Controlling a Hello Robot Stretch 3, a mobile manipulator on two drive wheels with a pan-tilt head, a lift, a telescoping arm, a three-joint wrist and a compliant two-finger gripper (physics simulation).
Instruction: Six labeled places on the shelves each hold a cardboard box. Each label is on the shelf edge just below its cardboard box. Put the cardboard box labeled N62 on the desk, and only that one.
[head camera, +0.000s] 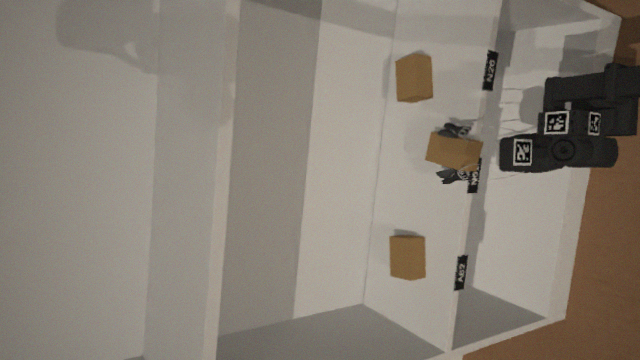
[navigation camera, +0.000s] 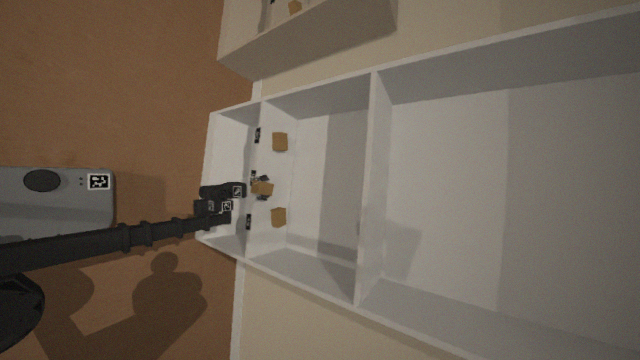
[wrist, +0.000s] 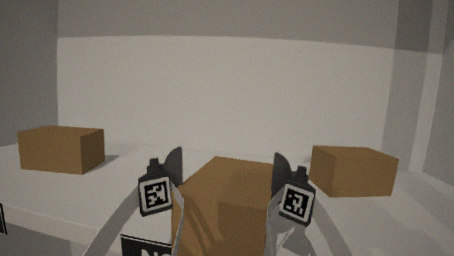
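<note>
The N62 cardboard box (head camera: 445, 149) (navigation camera: 262, 188) (wrist: 232, 200) stands between my two fingers at the front of the shelf, slightly askew, its near end at the shelf edge. My gripper (head camera: 450, 152) (navigation camera: 262, 188) (wrist: 227, 166) is shut on it, one fingertip along each side. The N62 label (head camera: 472, 184) (wrist: 147, 248) is partly hidden by the box and finger. Whether the box rests on the shelf or is slightly raised is hard to tell. The desk does not show in these views.
The N26 box (head camera: 414, 78) (navigation camera: 278, 217) (wrist: 354, 171) stands to the right on the same shelf, the A62 box (head camera: 407, 257) (navigation camera: 280, 142) (wrist: 60, 150) to the left. An upper shelf board (navigation camera: 371, 175) runs above. A second shelf unit (navigation camera: 320, 37) stands farther left.
</note>
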